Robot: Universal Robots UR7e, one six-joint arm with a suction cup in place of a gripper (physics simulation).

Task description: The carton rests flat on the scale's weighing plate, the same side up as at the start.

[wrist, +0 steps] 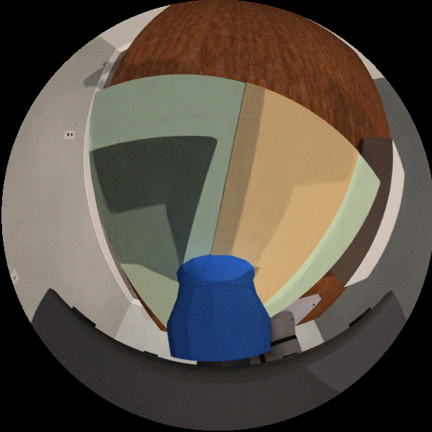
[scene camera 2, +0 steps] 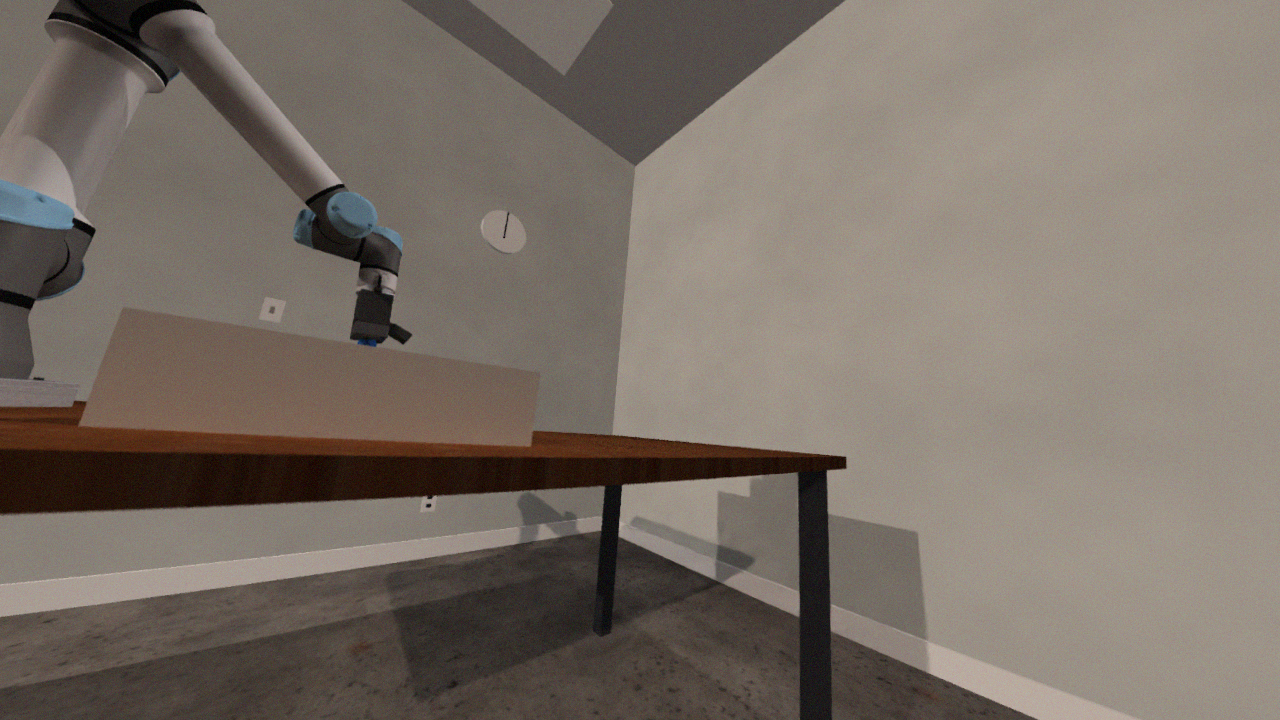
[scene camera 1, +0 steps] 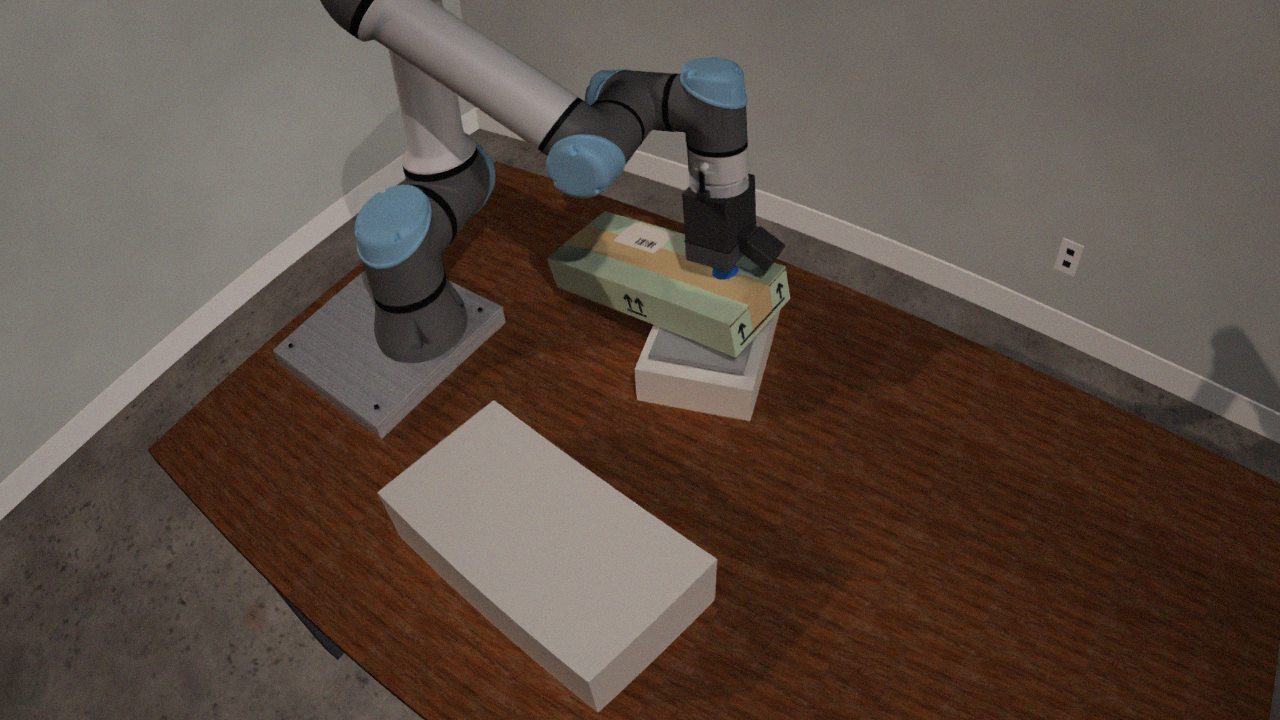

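Pixels of known places: hand, tool point: (scene camera 1: 723, 279); arm's base, link origin: (scene camera 1: 421, 327).
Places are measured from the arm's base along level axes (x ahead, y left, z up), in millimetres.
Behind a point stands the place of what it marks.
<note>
The carton (scene camera 1: 671, 313) @[x 374, y 124, z 91 mm] (wrist: 175, 105) is green with tan tape on top; the arrows on its sides point up. It looks about level over the scale (scene camera 1: 693, 391) @[x 429, y 85, z 6 mm], its long left part reaching out past the scale. Part of the grey weighing plate (scene camera 1: 693, 351) @[x 411, y 117, z 45 mm] shows below the carton's near right end; the rest is hidden. I cannot tell whether carton and plate touch. My gripper, a blue suction cup (scene camera 1: 725, 272) (scene camera 2: 366, 342) (wrist: 216, 270), is on the carton's top toward its right end and holds it. The large white box hides carton and scale in scene camera 2.
A large white box (scene camera 1: 554, 537) @[x 433, y -226, z 66 mm] (scene camera 2: 313, 385) @[x 344, y -318, z 18 mm] (wrist: 397, 200) lies on the wooden table (scene camera 1: 939, 501) @[x 797, y 104, z -33 mm] (scene camera 2: 671, 452) @[x 775, y -420, z -33 mm] (wrist: 225, 40), in front of the scale. The arm's grey base plate (scene camera 1: 331, 362) @[x -85, y -134, z -1 mm] is at the left. Walls stand behind the table.
</note>
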